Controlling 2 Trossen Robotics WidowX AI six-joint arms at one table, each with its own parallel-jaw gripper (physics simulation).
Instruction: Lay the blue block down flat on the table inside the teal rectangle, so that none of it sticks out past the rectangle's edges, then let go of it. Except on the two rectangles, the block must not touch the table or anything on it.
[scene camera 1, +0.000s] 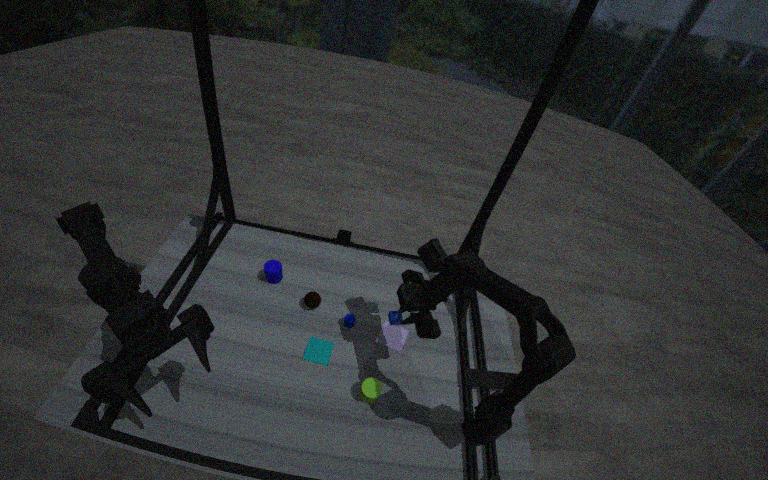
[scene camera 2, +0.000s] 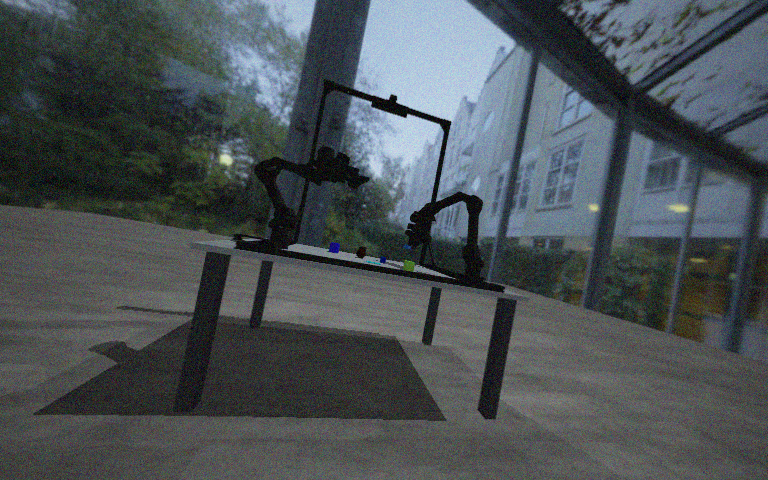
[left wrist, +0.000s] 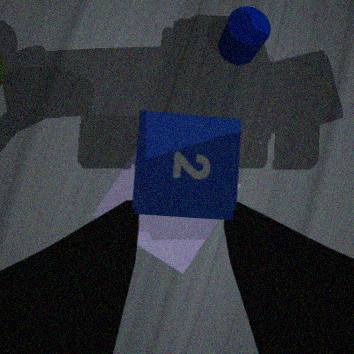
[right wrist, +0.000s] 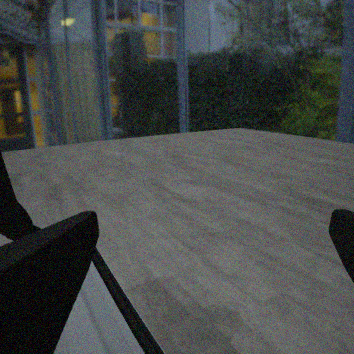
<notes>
My right gripper (scene camera 1: 180, 392) is open, with nothing in its grasp. I also see my left gripper (scene camera 1: 400, 318) and a pale lilac rectangle (left wrist: 175, 240).
My left gripper also shows in the left wrist view (left wrist: 181, 212). My right gripper is seen too in scene camera 2 (scene camera 2: 364, 174) and in the right wrist view (right wrist: 214, 222).
</notes>
